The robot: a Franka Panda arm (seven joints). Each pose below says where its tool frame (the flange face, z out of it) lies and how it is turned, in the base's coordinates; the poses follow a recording.
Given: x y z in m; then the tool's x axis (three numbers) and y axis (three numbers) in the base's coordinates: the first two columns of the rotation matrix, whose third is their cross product.
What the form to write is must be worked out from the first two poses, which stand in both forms.
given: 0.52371 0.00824 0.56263 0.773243 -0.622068 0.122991 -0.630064 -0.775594 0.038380
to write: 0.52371 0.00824 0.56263 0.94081 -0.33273 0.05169 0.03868
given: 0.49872 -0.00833 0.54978 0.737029 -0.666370 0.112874 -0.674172 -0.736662 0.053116
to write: 0.49872 -0.00833 0.54978 0.93084 -0.36003 0.04314 0.04522
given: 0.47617 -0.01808 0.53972 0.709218 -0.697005 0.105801 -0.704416 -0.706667 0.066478
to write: 0.47617 -0.01808 0.53972 0.92305 -0.37956 0.03636 0.05096
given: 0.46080 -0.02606 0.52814 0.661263 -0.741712 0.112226 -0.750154 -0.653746 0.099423
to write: 0.46080 -0.02606 0.52814 0.90880 -0.41039 0.03077 0.06859
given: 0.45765 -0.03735 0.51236 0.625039 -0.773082 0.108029 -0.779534 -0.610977 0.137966
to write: 0.45765 -0.03735 0.51236 0.89729 -0.43258 0.01877 0.08593
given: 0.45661 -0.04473 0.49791 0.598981 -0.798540 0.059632 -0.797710 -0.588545 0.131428
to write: 0.45661 -0.04473 0.49791 0.89121 -0.44777 -0.00287 0.07229
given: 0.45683 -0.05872 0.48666 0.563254 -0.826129 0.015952 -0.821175 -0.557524 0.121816
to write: 0.45683 -0.05872 0.48666 0.88221 -0.46681 -0.02148 0.05768
